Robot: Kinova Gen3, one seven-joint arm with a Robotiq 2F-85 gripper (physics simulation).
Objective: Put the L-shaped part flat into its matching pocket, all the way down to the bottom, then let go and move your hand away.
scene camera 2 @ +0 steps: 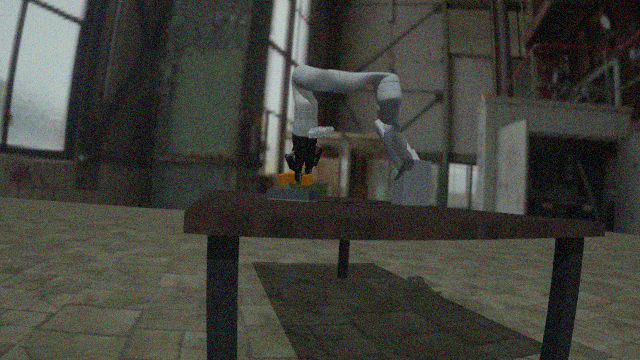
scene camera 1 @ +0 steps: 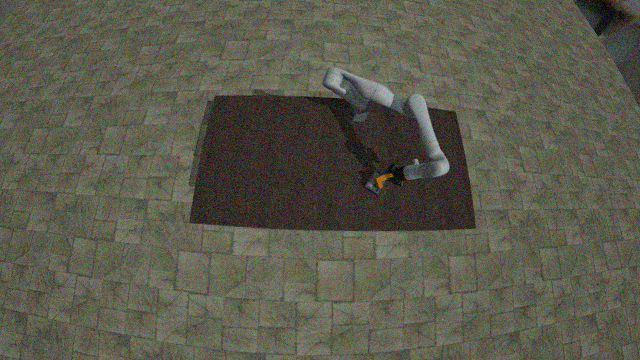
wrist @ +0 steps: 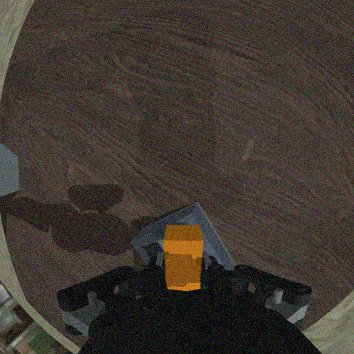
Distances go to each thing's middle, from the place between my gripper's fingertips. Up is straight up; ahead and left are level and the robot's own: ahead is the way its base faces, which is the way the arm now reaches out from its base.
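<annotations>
There's the orange L-shaped part (wrist: 182,244), and it's 10 mm to the right of my hand, 10 mm above it and 30 mm ahead of it.
</annotations>
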